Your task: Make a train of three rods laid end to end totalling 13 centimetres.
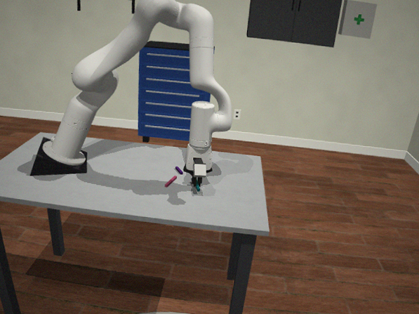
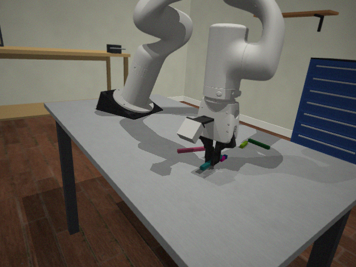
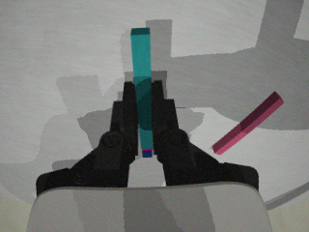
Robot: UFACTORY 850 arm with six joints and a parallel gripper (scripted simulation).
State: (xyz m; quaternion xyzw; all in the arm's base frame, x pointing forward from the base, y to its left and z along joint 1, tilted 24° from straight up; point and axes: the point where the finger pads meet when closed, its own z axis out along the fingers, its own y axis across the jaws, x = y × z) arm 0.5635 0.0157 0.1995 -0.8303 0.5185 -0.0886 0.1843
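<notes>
Right now the turquoise rod is 2 cm below my hand. Also, from my hand: pink rod: 11 cm behind, 3 cm below; then magenta rod: 5 cm to the left, 3 cm below, 3 cm behind; then blue rod: 7 cm to the left, 4 cm behind, 3 cm below.
</notes>
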